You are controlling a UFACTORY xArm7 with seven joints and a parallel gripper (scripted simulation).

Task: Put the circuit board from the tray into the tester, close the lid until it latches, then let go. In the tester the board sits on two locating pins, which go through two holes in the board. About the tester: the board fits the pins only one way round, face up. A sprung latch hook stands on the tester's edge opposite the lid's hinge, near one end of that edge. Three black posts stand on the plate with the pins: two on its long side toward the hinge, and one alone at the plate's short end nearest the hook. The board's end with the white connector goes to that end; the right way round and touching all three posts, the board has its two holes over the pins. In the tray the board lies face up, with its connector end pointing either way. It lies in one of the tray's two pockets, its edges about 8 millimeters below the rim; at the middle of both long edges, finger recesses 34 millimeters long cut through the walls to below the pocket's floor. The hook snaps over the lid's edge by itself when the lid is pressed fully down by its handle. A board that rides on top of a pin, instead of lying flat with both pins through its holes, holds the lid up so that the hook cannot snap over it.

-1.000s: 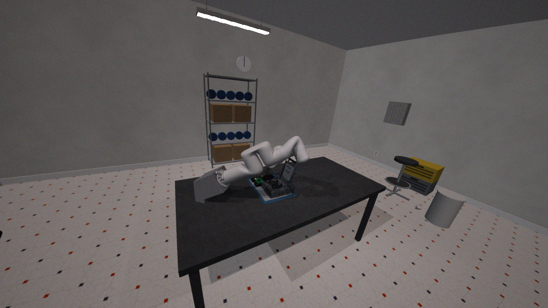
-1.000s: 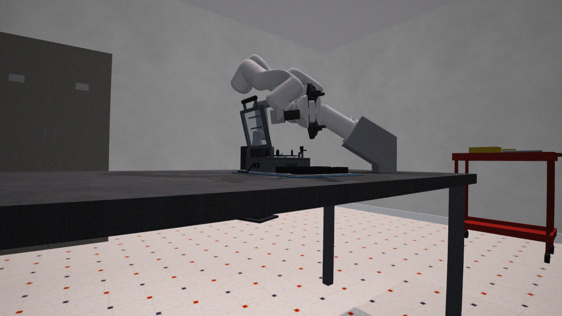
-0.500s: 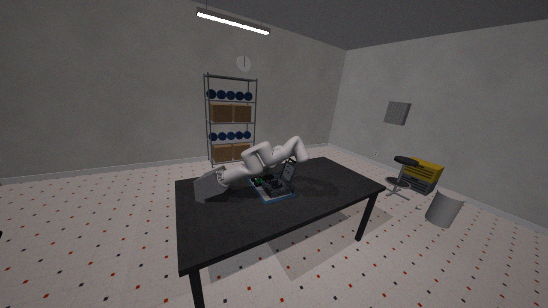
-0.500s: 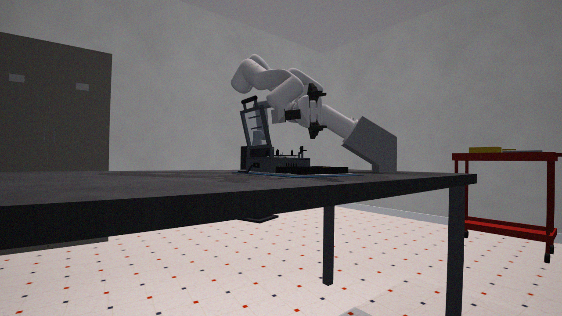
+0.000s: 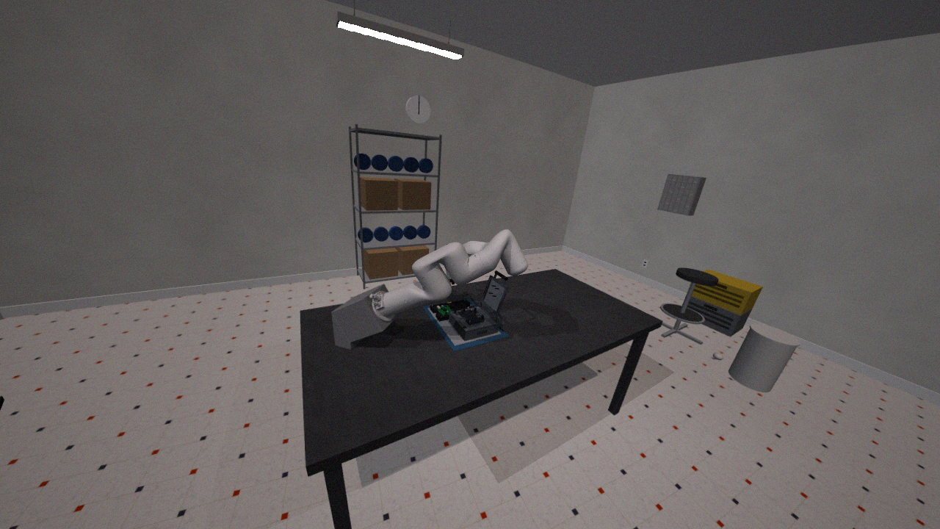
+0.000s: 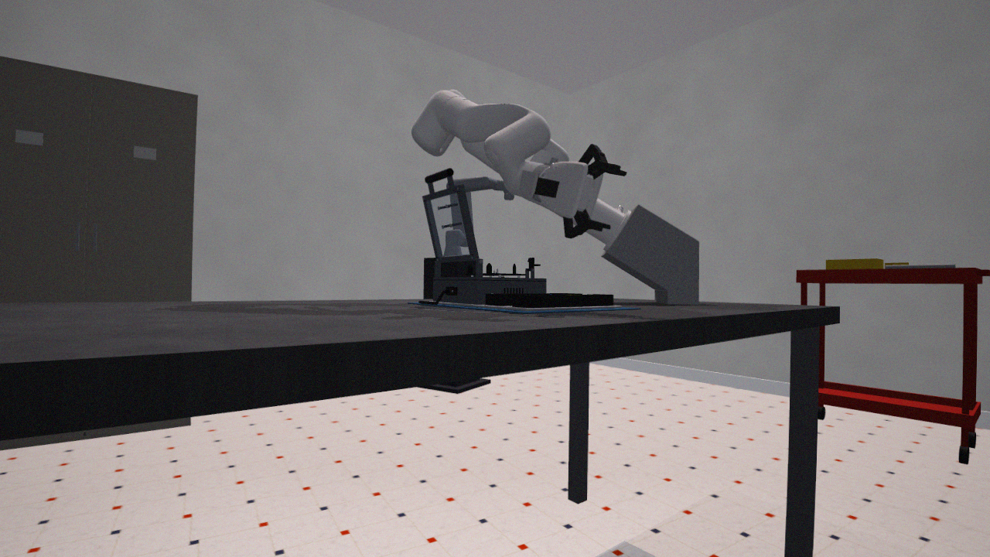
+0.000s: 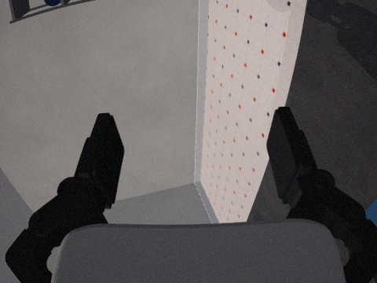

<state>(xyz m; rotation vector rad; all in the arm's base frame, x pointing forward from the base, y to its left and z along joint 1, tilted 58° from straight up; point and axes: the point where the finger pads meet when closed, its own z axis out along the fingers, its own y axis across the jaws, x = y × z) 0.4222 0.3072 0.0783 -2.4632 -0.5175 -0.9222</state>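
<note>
My gripper is now 17 cm above the circuit board, 13 cm past it and 12 cm to the left of it. From my hand the other things lie so: tester 28 cm to the right, 9 cm behind, 8 cm below; lid 35 cm to the right, 2 cm behind, 1 cm below; latch hook 23 cm to the right, 17 cm behind, 10 cm below.
</note>
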